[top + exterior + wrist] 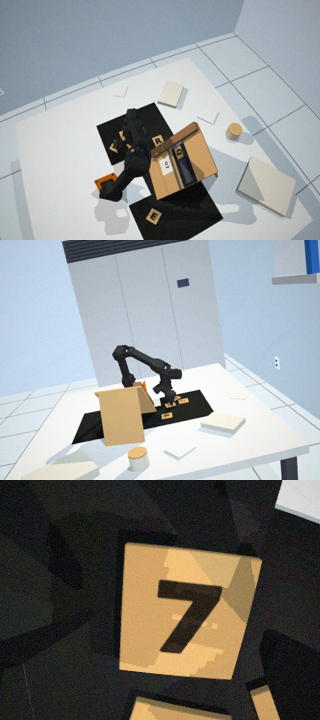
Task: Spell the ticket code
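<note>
Now: the white ticket 11 cm ahead of my gripper tip, 20 cm to the right of it and 8 cm above it. From my gripper tip the other things lie so: pale box: 55 cm ahead, 51 cm to the right, 1 cm above; then lidded jar: 55 cm ahead, 17 cm to the right, 2 cm above; then black mat: 2 cm ahead, 17 cm to the right, 1 cm below.
</note>
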